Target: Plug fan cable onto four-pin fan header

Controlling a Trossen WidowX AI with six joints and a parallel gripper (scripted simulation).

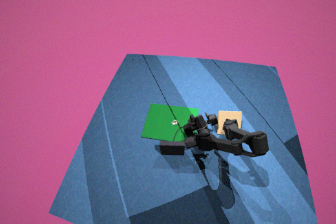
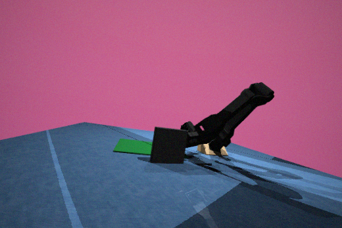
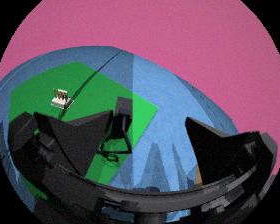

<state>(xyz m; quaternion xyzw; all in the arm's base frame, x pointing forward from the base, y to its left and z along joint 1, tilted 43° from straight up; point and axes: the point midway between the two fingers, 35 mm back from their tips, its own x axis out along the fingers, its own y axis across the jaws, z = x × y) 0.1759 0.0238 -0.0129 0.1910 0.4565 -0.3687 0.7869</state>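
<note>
Right now the dark plug is 30 mm ahead of my gripper tip, 20 mm to the left of it and 10 mm below it. Round my gripper tip: dark fan: 80 mm ahead, 230 mm to the left, 20 mm above; then green board: 140 mm ahead, 60 mm to the left, 50 mm below; then white four-pin header: 120 mm ahead, 60 mm to the left, 40 mm below.
</note>
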